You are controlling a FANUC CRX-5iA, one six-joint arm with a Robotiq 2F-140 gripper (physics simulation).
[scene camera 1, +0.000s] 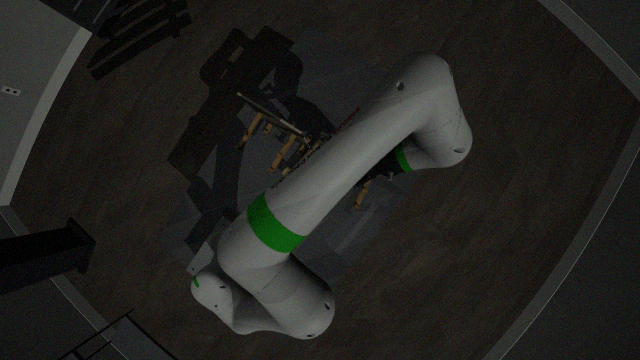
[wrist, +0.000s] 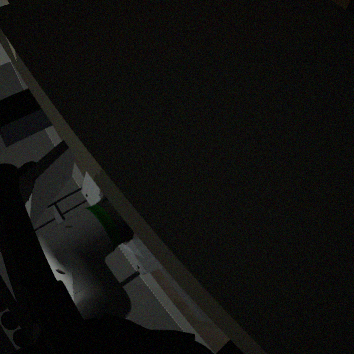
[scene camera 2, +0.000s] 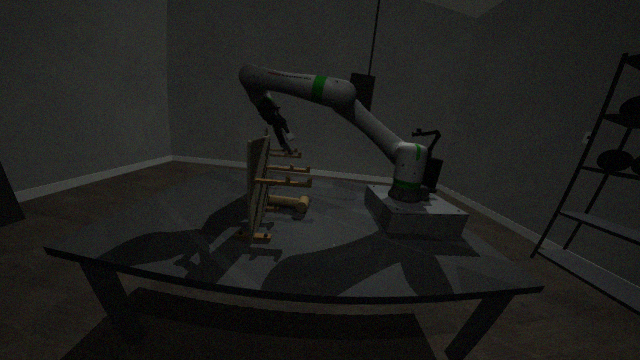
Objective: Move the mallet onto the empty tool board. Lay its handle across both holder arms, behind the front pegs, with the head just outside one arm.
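Places are measured from the arm's base along level axes (x ahead, y left, z up), in millimetres.
Pixels of known places: gripper, fingertip midpoint: [scene camera 2: 291, 147]; arm's base at its link origin: [scene camera 2: 403, 196].
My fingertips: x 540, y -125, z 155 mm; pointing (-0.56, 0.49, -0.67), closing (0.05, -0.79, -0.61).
For each thing: its top centre in the pictures, then the offset to it from my fingertips. Level surfaces: height alone.
- table at its surface level: dz -243 mm
- mallet at its top centre: [scene camera 2: 277, 194] [scene camera 1: 307, 156] dx +40, dy +106, dz -194 mm
- board's foot at its top centre: [scene camera 2: 253, 234] dx +83, dy +348, dz -231 mm
The wooden tool board [scene camera 2: 256, 178] [scene camera 1: 268, 113] stands upright on the table [scene camera 2: 358, 268], with its holder arms [scene camera 2: 286, 181] [scene camera 1: 281, 154] sticking out toward the robot. The mallet [scene camera 2: 290, 202] rests low beside the board, its pale round head pointing out. In the overhead view it is almost wholly hidden under my forearm [scene camera 1: 340, 156]. My gripper [scene camera 2: 287, 145] is open and empty. It hangs close to the board's top edge, by the uppermost holder arm [scene camera 2: 283, 154]. A dark flat surface fills most of the wrist view, and my fingers do not show clearly there.
The robot's grey pedestal [scene camera 2: 416, 217] stands on the table to the right of the board, and the robot base [wrist: 81, 260] shows in the wrist view. A dark shelf rack [scene camera 2: 599, 225] stands at the far right. The board's foot [scene camera 2: 261, 236] juts toward the table's front.
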